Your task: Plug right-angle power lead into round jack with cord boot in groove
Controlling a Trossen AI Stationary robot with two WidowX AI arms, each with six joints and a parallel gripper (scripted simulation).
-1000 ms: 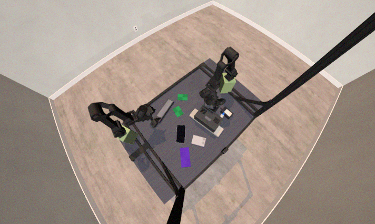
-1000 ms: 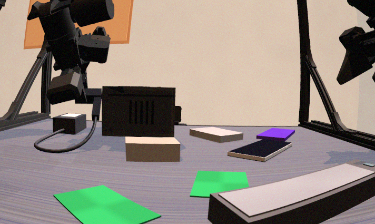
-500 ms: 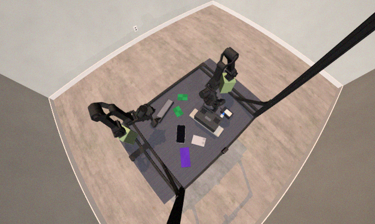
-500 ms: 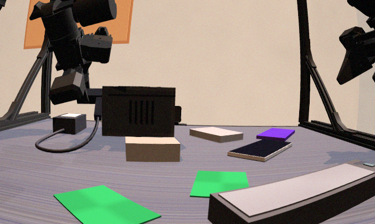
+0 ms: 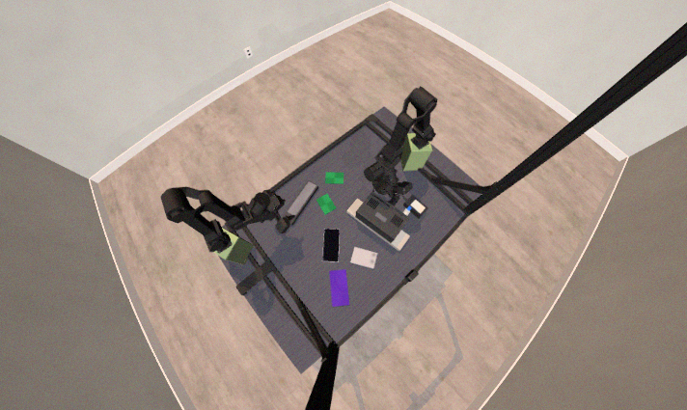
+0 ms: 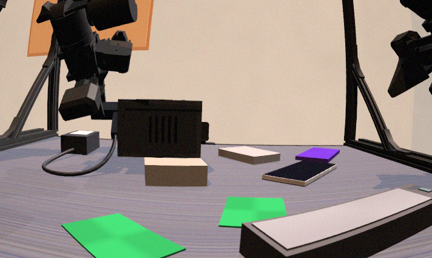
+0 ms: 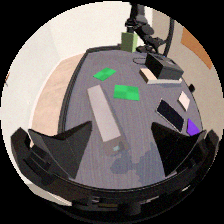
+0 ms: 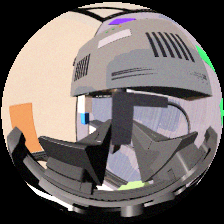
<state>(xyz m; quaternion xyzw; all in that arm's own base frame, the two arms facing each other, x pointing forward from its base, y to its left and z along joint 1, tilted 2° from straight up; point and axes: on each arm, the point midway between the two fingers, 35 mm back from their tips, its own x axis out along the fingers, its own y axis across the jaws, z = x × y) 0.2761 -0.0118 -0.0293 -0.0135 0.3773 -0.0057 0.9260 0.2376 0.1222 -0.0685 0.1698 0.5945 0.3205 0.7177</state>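
Now: right hand 110 mm to the right of the block, 100 mm above it and 60 mm past it. Also, from my right hand: black right-angle plug (30 mm below, 20 mm to the left, 20 mm behind).
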